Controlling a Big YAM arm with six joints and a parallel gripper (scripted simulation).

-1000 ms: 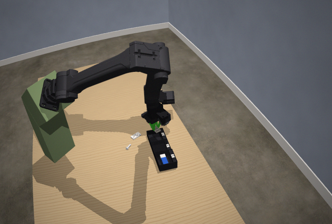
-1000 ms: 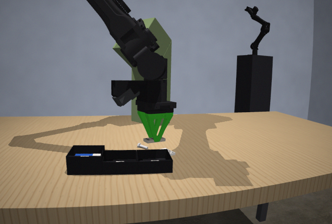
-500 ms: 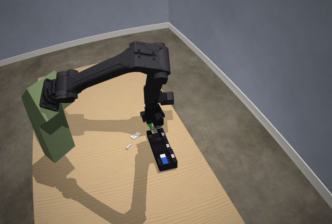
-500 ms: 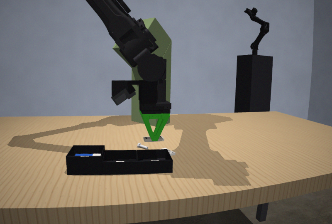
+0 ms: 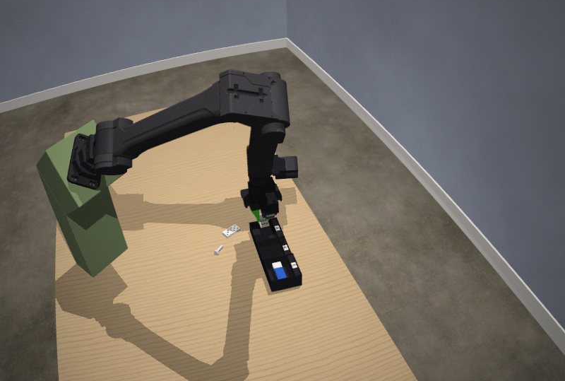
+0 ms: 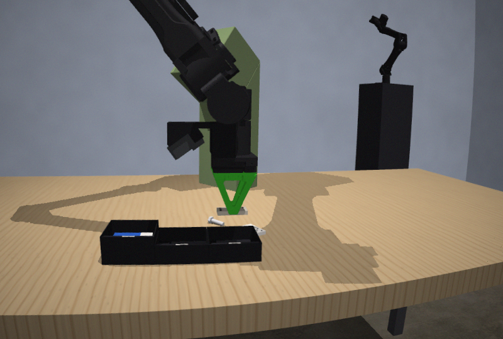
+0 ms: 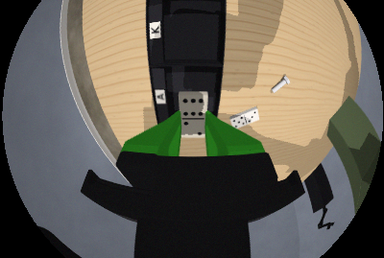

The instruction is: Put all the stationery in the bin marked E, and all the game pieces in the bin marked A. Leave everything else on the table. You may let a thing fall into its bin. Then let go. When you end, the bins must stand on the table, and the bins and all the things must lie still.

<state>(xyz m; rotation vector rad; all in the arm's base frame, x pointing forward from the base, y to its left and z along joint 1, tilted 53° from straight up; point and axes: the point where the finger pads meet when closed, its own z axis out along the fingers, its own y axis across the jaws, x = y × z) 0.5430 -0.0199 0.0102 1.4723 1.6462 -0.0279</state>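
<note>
The joined black bins lies 80 mm to the right of my hand and 50 mm below it. From my hand the other things lie so: grey bolt (140 mm behind, 70 mm below); then white domino (right at my hand); then blue-and-white eraser (160 mm to the right, 50 mm below, 20 mm behind).
</note>
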